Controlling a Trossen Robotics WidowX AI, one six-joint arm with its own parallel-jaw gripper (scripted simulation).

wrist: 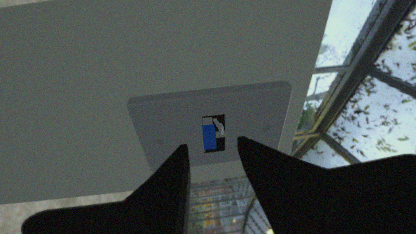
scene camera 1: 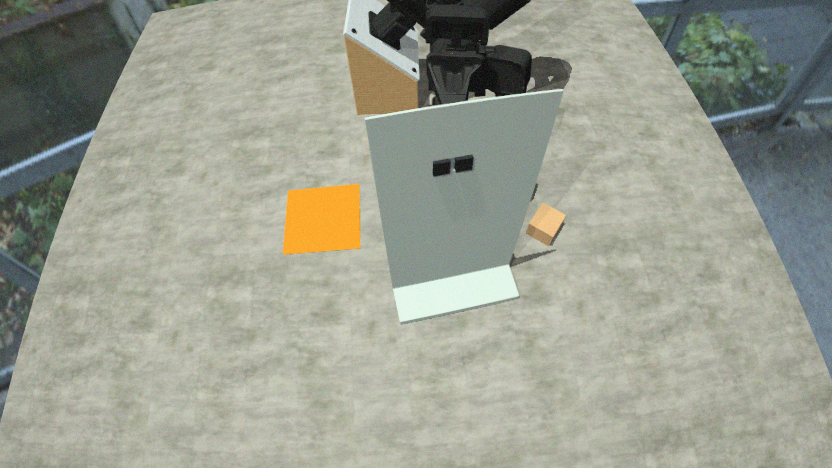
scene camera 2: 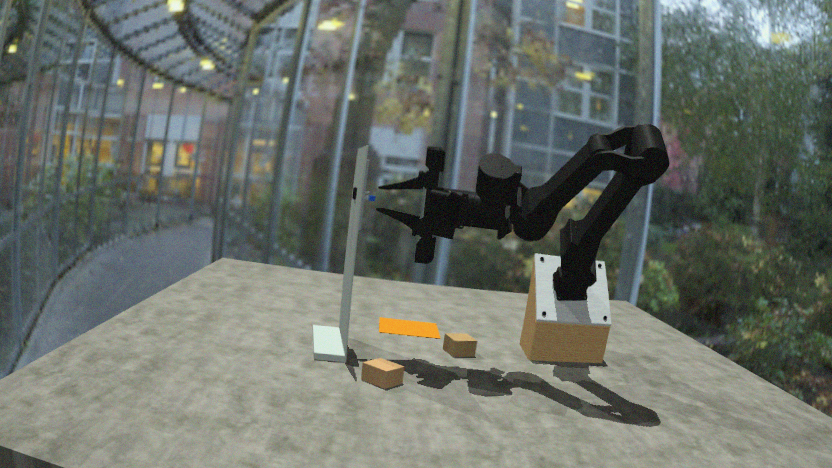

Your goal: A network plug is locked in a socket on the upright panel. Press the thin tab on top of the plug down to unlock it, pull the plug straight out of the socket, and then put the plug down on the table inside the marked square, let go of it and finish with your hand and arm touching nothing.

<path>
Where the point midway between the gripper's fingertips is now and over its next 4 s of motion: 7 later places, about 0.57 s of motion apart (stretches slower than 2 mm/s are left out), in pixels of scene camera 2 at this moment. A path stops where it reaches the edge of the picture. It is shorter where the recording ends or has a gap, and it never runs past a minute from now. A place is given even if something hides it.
My gripper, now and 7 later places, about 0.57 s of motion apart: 377,198; 368,198; 368,196; 374,197; 380,196; 384,197; 390,197; 394,198
</path>
